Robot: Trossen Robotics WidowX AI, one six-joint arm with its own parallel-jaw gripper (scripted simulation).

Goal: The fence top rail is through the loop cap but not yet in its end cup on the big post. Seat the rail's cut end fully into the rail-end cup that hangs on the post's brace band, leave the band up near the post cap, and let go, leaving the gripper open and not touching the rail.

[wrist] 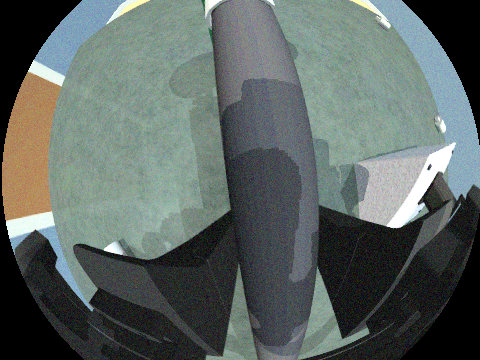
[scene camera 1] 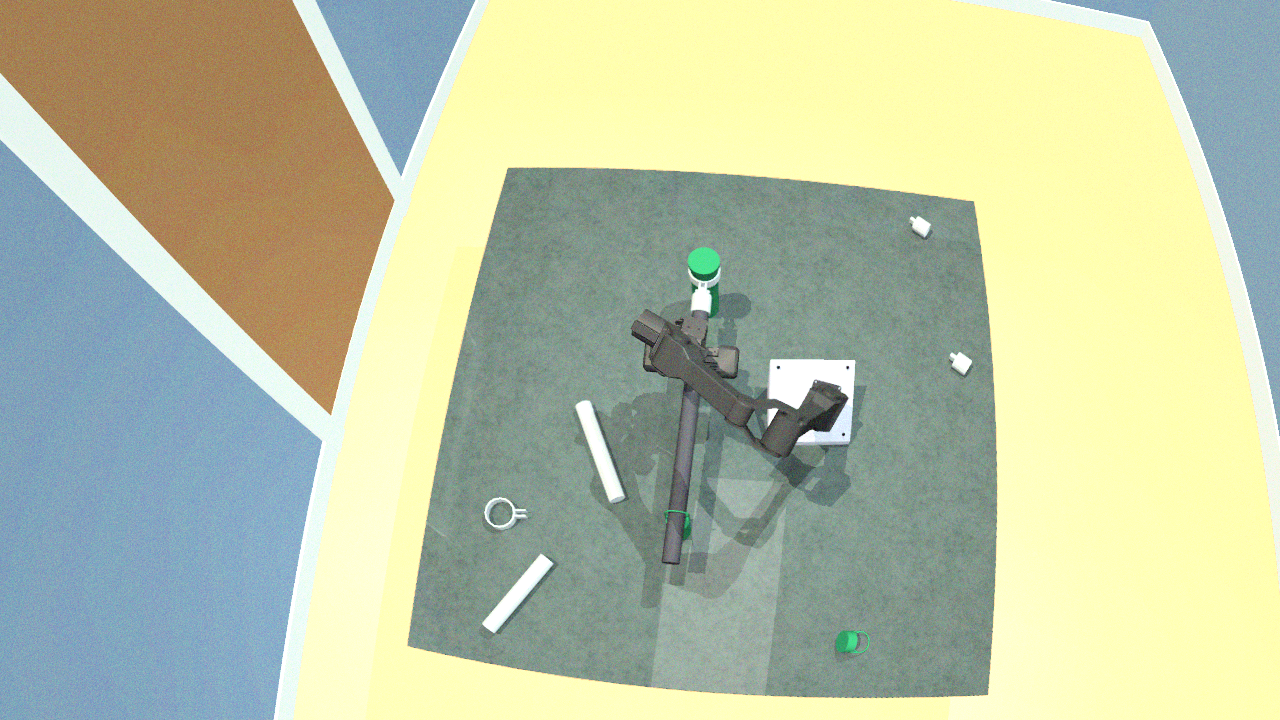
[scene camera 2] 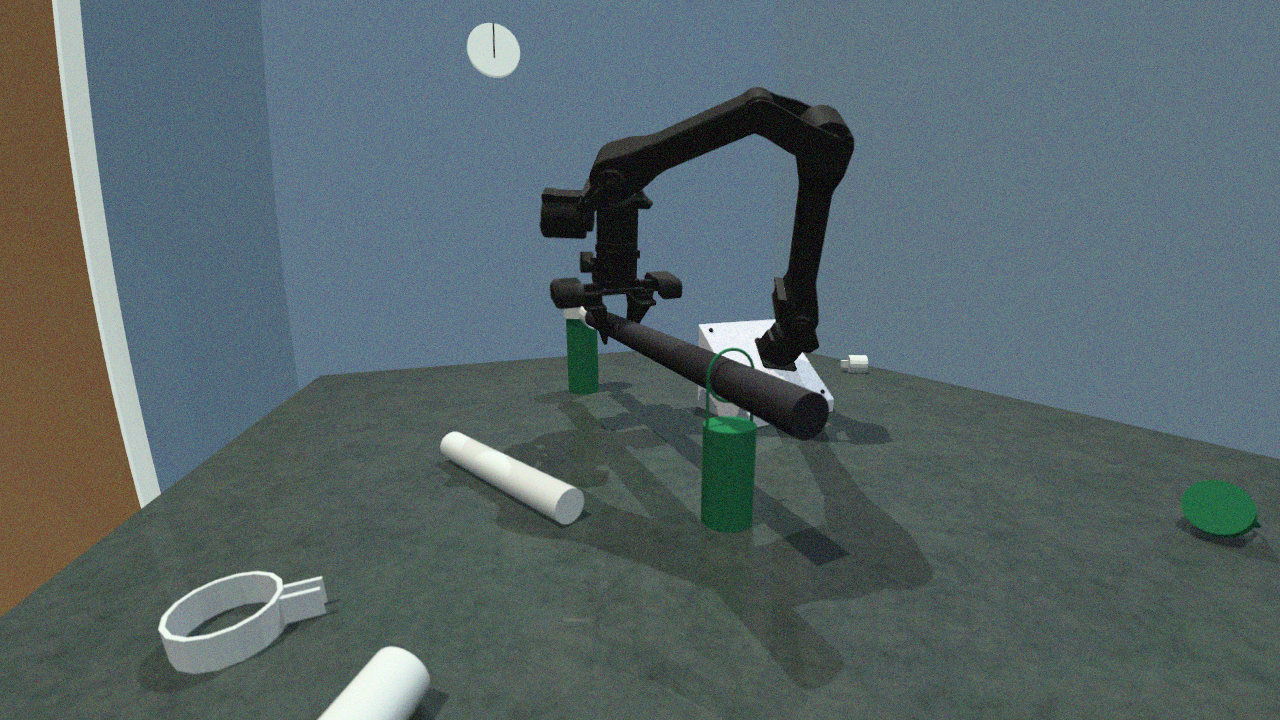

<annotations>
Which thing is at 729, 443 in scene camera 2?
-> A smaller green post.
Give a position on a big green post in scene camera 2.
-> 582, 349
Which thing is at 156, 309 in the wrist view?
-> My gripper.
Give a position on a big green post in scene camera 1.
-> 703, 263
</annotations>
